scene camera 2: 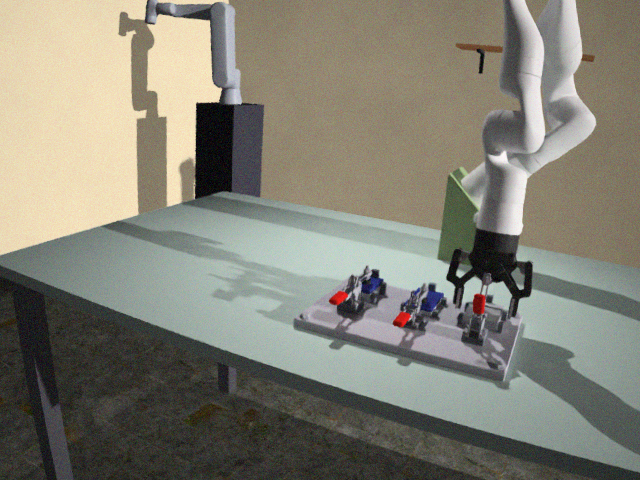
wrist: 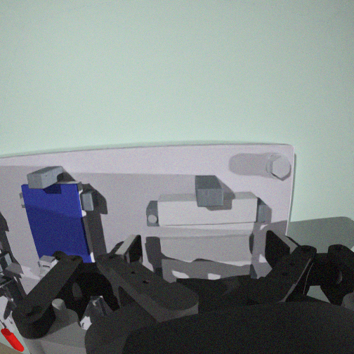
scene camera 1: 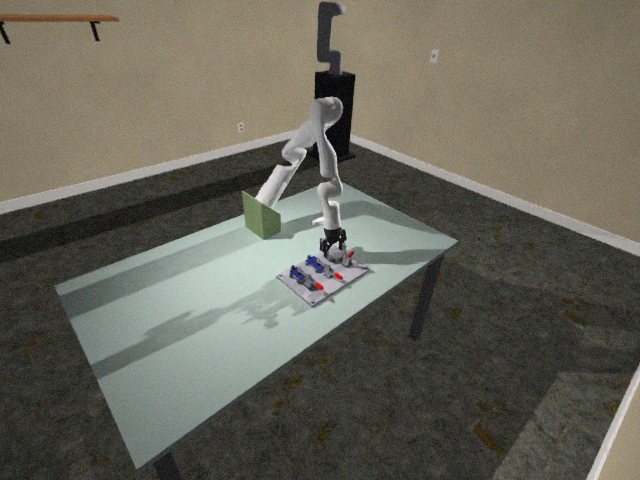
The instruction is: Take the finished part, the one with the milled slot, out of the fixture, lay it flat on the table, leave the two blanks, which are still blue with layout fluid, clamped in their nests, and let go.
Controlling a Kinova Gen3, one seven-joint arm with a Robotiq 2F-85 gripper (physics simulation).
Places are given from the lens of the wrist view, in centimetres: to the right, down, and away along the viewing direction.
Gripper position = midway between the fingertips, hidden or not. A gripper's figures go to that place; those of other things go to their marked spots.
gripper point(wrist: 204, 247): 2, 5, 15
blue blank point(wrist: 56, 219): -9, 3, 15
finished part point(wrist: 210, 242): 2, 4, 14
